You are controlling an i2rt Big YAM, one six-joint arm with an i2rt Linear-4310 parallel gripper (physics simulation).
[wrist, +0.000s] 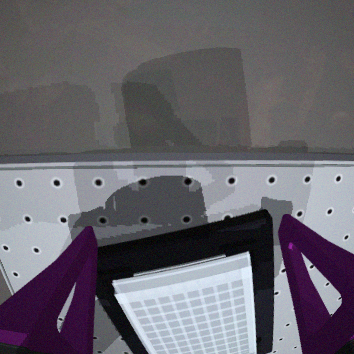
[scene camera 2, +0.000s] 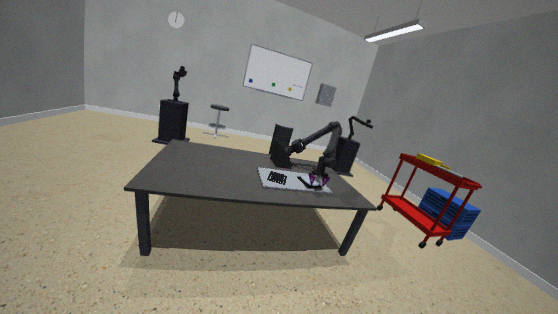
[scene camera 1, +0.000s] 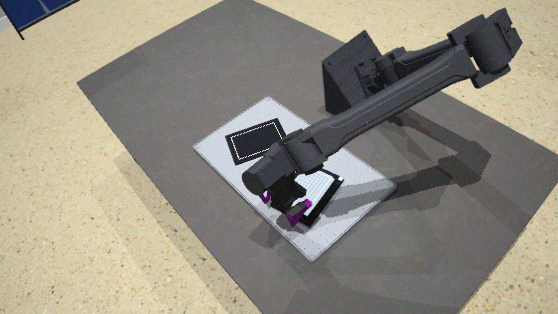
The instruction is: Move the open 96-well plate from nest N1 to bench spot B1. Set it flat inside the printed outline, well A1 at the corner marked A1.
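Where they show: gripper, fingertip midpoint: point(wrist: 189, 230) point(scene camera 2: 317, 186) point(scene camera 1: 280, 213); arm's base, link origin: point(scene camera 2: 284, 153) point(scene camera 1: 370, 79).
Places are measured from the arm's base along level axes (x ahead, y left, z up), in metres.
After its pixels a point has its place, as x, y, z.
The white 96-well plate point(scene camera 1: 316, 186) {0.341, 0.165, -0.054} point(wrist: 195, 310) {0.389, 0.159, -0.057} sits in the black nest point(scene camera 1: 335, 189) {0.304, 0.195, -0.070} point(wrist: 185, 232) {0.441, 0.172, -0.074}, turned at an angle in the wrist view. My gripper point(scene camera 1: 280, 210) {0.459, 0.175, -0.050} point(scene camera 2: 319, 180) {0.459, 0.175, -0.050} point(wrist: 189, 230) {0.459, 0.175, -0.050} is open, with purple fingers wide apart, one on each side of the plate and nest end in the wrist view; nothing is between them. The plate's near part runs out of the wrist view, and the arm hides part of it in scene camera 1. Bench spot B1, a black pad point(scene camera 1: 256, 142) {0.367, -0.088, -0.078} point(scene camera 2: 277, 177) {0.362, -0.095, -0.078} with a white printed outline, lies at the board's other end. Its corner marking is not readable.
The perforated light board point(scene camera 1: 215, 145) {0.467, -0.164, -0.079} point(scene camera 2: 265, 183) {0.482, -0.191, -0.080} point(wrist: 40, 200) {0.452, 0.260, -0.079} lies on the dark table point(scene camera 1: 165, 90) {0.477, -0.551, -0.093} point(scene camera 2: 210, 170) {0.401, -0.559, -0.092}. The arm's black upright base plate point(scene camera 1: 345, 75) {0.075, -0.027, 0.042} point(scene camera 2: 281, 145) {0.102, -0.066, 0.086} stands behind the board. A red cart point(scene camera 2: 415, 213) stands right of the table.
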